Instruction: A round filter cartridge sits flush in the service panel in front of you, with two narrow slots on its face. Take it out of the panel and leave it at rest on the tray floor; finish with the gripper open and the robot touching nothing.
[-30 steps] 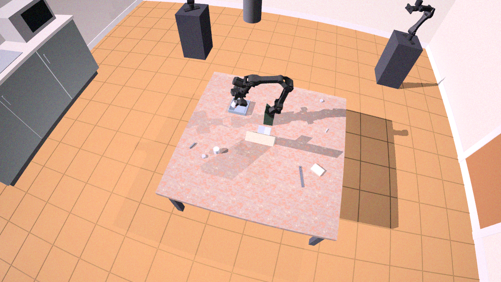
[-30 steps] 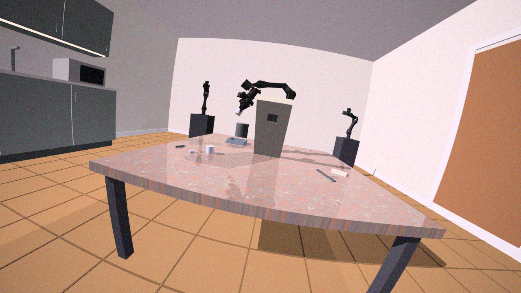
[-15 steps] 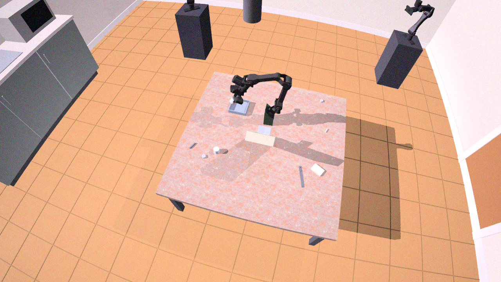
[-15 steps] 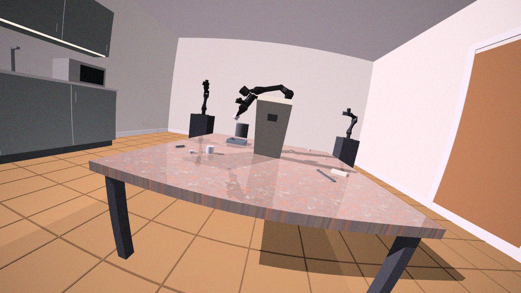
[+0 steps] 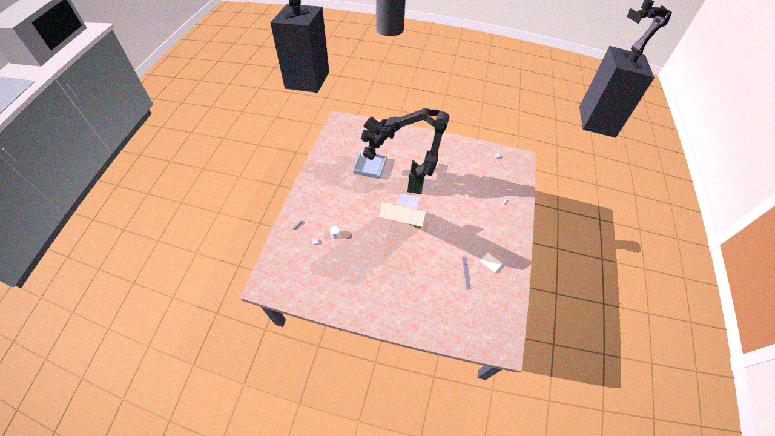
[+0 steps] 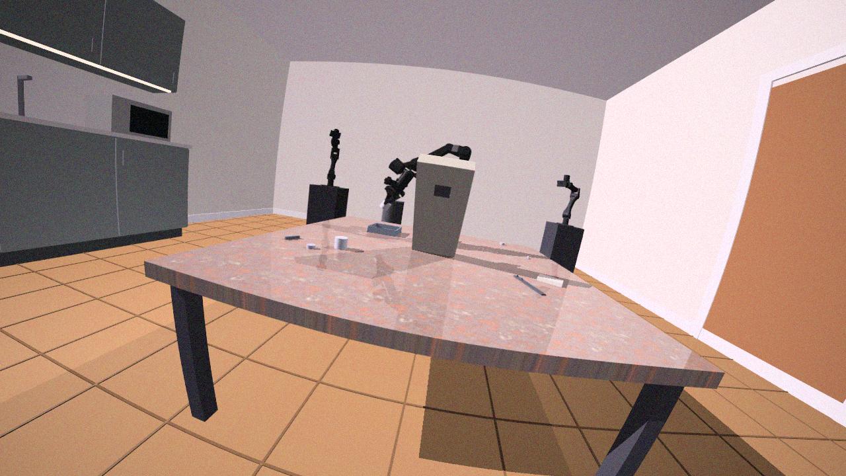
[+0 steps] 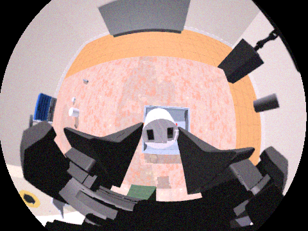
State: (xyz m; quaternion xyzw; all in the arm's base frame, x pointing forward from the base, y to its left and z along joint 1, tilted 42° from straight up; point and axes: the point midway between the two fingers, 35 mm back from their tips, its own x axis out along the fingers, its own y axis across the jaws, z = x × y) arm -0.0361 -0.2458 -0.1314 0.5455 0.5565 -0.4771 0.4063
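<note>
Right now the grey-blue tray is 3 cm behind my gripper tip, 1 cm to the left of it and 14 cm below it. Round my gripper tip: beige block: 42 cm ahead, 72 cm to the left, 14 cm below; white round filter cartridge: right at my gripper tip.
</note>
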